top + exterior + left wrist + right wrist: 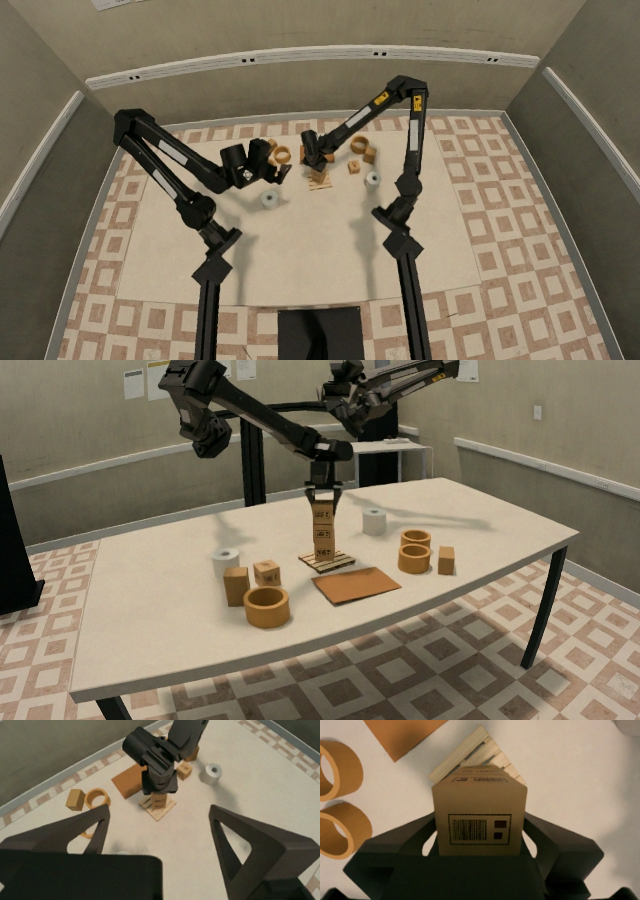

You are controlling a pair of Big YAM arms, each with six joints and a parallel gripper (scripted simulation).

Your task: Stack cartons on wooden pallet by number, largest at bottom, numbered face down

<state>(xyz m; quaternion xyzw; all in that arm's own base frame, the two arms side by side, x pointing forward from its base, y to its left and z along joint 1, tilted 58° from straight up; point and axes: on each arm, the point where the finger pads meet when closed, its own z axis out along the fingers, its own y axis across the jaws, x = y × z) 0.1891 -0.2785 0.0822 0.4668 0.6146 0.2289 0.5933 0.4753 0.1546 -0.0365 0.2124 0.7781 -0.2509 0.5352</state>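
Now: right hand 20 cm to the left of the carton, 11 cm above it and 4 cm short of it. Also, from my right hand: plain box: 30 cm to the right, 10 cm below, 9 cm ahead.
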